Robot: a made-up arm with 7 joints.
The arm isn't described. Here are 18 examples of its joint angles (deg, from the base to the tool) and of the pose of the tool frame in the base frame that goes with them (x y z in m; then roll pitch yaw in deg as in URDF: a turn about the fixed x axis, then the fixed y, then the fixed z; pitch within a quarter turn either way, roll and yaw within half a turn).
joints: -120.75 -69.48 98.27 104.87 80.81 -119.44 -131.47
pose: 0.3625 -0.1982 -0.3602 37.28 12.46 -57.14
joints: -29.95 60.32 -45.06 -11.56 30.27 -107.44 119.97
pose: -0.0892 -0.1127 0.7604 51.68 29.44 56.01
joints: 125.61 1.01 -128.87 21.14 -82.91 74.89 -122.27
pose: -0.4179 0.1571 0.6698 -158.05 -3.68 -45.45
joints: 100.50 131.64 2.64 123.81 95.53 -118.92 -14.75
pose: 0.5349 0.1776 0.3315 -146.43 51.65 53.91
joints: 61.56 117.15 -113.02 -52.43 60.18 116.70 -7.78
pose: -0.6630 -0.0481 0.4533 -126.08 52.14 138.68
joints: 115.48 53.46 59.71 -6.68 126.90 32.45 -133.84
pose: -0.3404 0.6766 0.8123 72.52 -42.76 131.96
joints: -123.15 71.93 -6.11 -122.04 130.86 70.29 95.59
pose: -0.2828 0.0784 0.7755 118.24 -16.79 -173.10
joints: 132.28 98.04 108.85 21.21 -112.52 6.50 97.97
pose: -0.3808 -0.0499 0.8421 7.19 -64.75 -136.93
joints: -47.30 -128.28 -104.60 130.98 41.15 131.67 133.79
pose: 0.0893 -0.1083 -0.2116 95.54 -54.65 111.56
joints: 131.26 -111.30 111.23 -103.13 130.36 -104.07 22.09
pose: 0.5518 -0.2984 -0.2019 160.50 44.10 -55.76
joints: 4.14 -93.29 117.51 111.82 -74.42 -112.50 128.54
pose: 0.0628 0.2041 -0.2719 -59.57 14.77 68.52
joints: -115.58 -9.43 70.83 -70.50 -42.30 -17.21 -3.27
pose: -0.6007 -0.6028 -0.2860 81.74 33.21 -175.69
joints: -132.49 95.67 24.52 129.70 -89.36 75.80 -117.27
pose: -0.2732 0.4064 0.6421 80.22 -7.72 65.66
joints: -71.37 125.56 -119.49 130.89 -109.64 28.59 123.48
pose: 0.1036 0.3212 0.1450 44.64 47.23 -126.96
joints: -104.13 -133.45 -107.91 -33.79 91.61 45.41 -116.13
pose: 0.3003 0.2293 -0.6922 96.69 53.86 43.15
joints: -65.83 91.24 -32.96 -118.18 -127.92 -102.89 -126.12
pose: -0.0034 0.0202 0.5954 61.10 8.41 -75.28
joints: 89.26 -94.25 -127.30 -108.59 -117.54 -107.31 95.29
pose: -0.4307 0.1158 -0.1925 121.50 -21.53 -176.41
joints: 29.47 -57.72 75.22 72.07 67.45 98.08 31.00
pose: 0.3113 0.1613 -0.4838 103.69 23.52 -21.34
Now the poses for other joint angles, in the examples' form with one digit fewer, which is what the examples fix.
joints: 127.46 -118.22 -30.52 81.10 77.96 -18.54 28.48
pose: 0.156 0.163 -0.018 -150.0 -23.7 -138.1
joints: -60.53 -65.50 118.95 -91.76 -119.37 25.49 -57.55
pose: 0.378 -0.084 -0.367 -1.2 -22.1 7.8
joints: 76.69 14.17 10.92 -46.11 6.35 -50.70 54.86
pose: 0.419 0.748 0.367 -5.5 -10.0 137.4
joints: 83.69 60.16 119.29 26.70 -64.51 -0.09 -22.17
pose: -0.336 0.673 0.379 79.3 22.5 117.4
